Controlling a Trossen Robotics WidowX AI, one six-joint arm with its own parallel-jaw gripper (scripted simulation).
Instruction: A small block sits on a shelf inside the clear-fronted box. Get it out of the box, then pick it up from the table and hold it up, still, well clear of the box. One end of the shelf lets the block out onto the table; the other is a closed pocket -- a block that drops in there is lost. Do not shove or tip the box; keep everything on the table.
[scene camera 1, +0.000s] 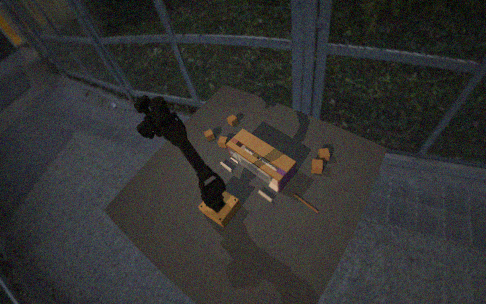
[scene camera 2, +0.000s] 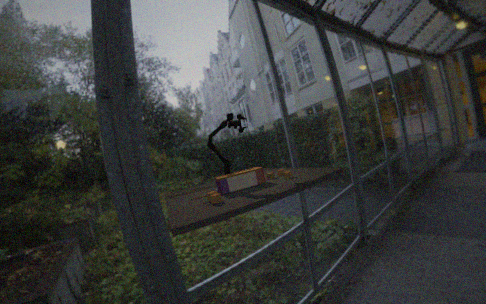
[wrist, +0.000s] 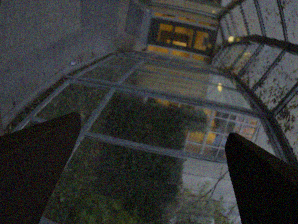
A box shows in scene camera 1 (274, 167) and in scene camera 2 (247, 178); in the wrist view it is out of frame.
